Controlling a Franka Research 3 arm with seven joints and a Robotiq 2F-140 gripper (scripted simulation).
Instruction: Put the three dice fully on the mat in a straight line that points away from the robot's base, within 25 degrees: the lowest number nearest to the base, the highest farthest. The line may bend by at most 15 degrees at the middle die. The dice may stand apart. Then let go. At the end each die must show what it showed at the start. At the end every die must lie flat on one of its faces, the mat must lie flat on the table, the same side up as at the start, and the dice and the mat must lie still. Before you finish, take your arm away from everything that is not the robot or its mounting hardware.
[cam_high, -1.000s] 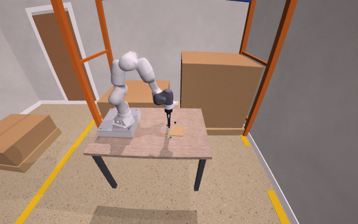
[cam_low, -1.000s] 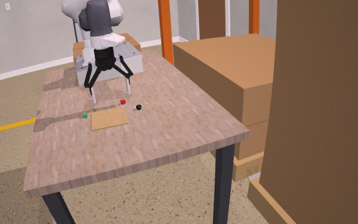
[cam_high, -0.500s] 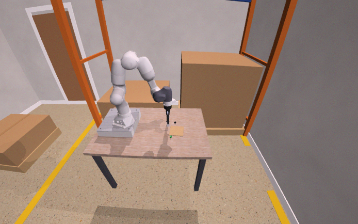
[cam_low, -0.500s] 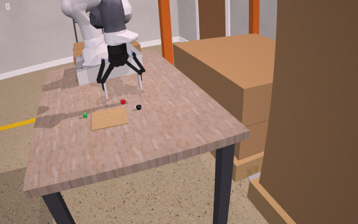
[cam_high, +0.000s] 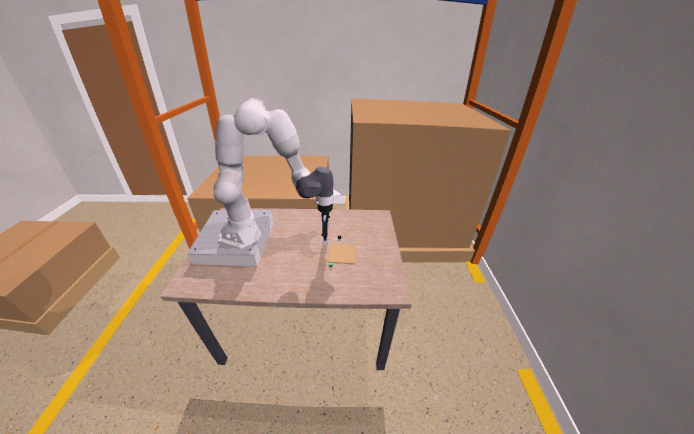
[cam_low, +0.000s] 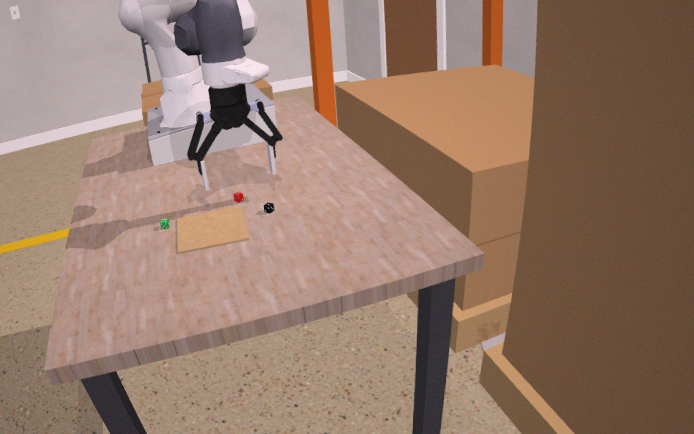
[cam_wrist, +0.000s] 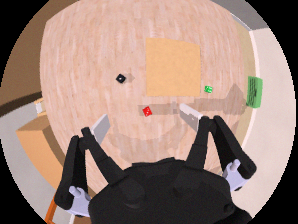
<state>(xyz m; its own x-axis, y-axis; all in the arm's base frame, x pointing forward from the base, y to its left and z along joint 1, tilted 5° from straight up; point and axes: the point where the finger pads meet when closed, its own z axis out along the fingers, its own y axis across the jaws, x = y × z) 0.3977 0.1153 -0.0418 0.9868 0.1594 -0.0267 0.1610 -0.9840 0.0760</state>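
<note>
The red die is 10 mm behind my hand, 10 mm to the right of it and 50 mm below it. The rest, counted from my hand: green die (60 mm ahead, 170 mm to the right, 50 mm below); then tan mat (100 mm ahead, 70 mm to the right, 60 mm below); then black die (70 mm ahead, 50 mm to the left, 50 mm below).
</note>
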